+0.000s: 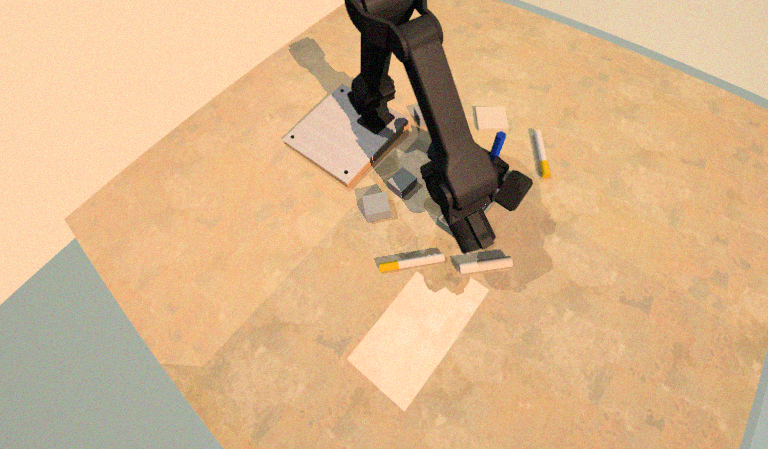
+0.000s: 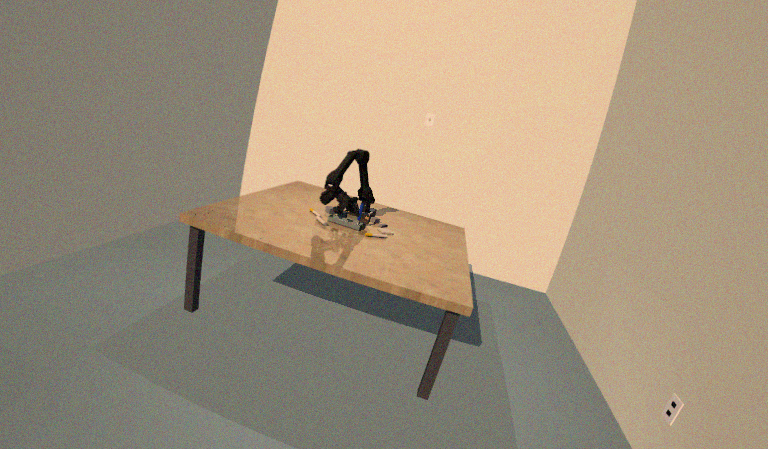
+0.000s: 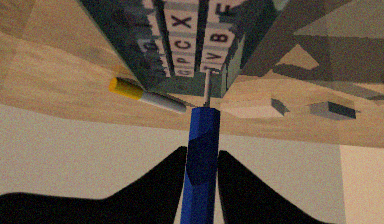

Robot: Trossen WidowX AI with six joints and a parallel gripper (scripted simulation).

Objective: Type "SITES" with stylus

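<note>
My gripper tip is now 11 cm short of the pale stick, 17 cm to the left of it and 6 cm above it. From my gripper tip the other things lie so: pale pad (8 cm behind, 14 cm to the left, 7 cm below); then blue stylus (1 cm below).
</note>
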